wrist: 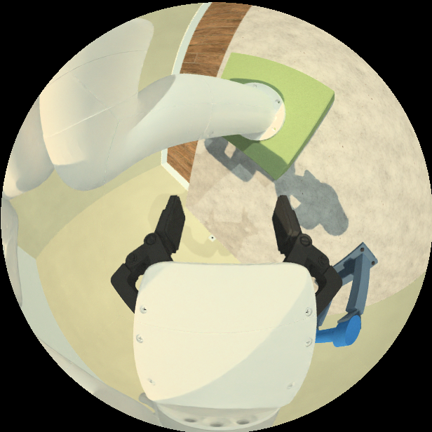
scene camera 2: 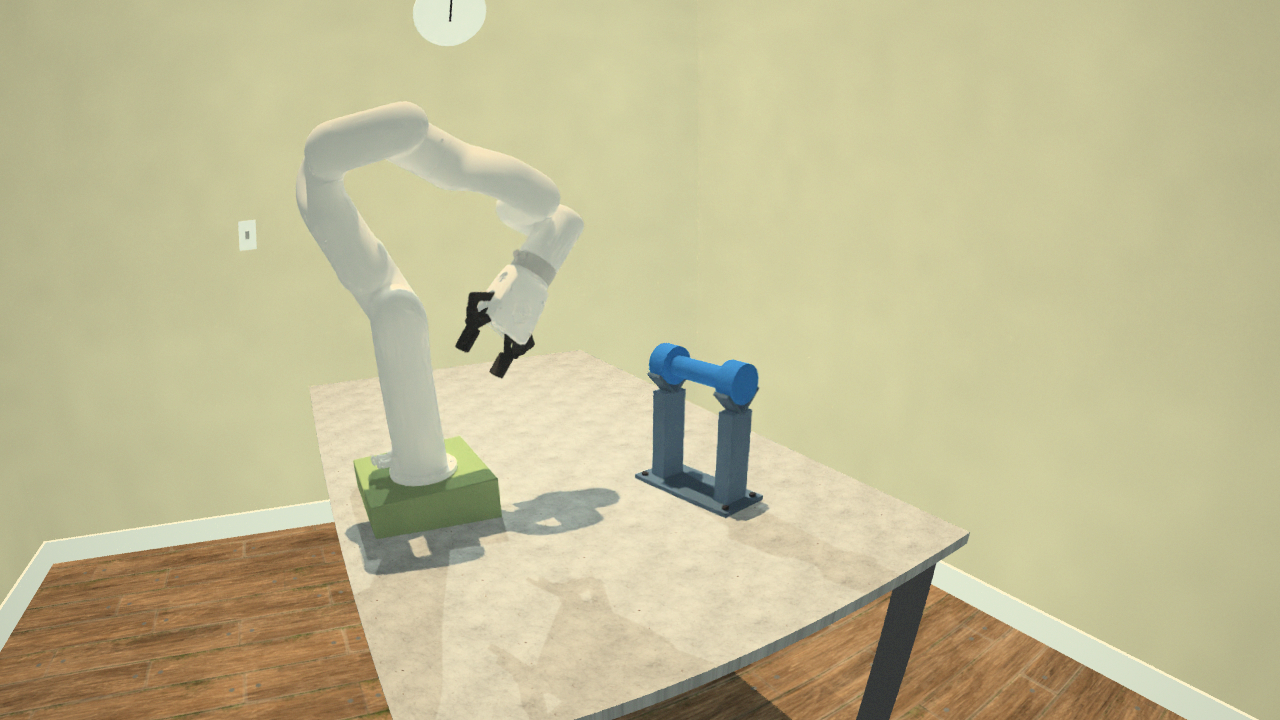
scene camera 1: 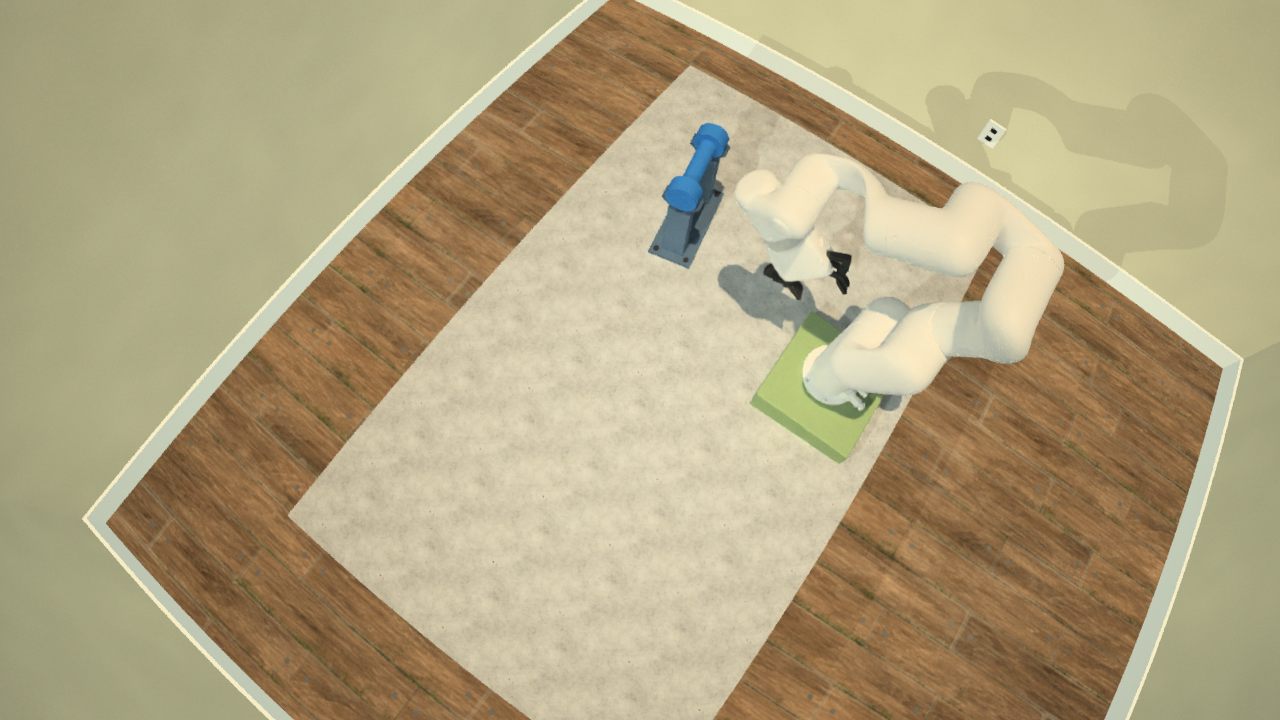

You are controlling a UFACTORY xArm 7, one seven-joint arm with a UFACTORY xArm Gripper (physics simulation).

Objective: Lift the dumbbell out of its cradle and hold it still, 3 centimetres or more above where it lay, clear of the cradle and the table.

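Frame: origin at the arm's base, x right, y ahead, z up, level; metres.
Where they show: gripper, fingertip midpoint: (scene camera 2: 478,363) (scene camera 1: 822,291); arm's base, origin of the base link: (scene camera 2: 423,470) (scene camera 1: 830,375).
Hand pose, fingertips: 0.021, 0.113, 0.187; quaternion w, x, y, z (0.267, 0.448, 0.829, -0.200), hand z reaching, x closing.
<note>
Each offset is from my fingertips to the centre of the thing, as dx, dy, dz. Level surfaces: height alone.
A blue dumbbell {+0.045, +0.366, -0.034} (scene camera 1: 700,166) (scene camera 2: 702,370) (wrist: 346,331) rests across the two posts of a grey-blue cradle {+0.045, +0.366, -0.148} (scene camera 1: 673,243) (scene camera 2: 733,456) (wrist: 358,287), which stands on the table. In the wrist view part of the dumbbell is hidden behind the gripper body. My gripper (scene camera 1: 821,282) (scene camera 2: 484,355) (wrist: 228,205) is wide open and empty. It hangs above the table between the arm's base and the cradle, to the left of the dumbbell in the scene camera 2 view. Its fingers point down and away from the dumbbell, and they touch nothing.
The arm stands on a green base block (scene camera 1: 792,394) (scene camera 2: 435,512) (wrist: 310,100) on the pale stone-look table {dz -0.251} (scene camera 1: 572,429) (scene camera 2: 626,573) (wrist: 380,135). The cradle's two upright posts rise from a flat bolted base plate. Walls stand beyond the table.
</note>
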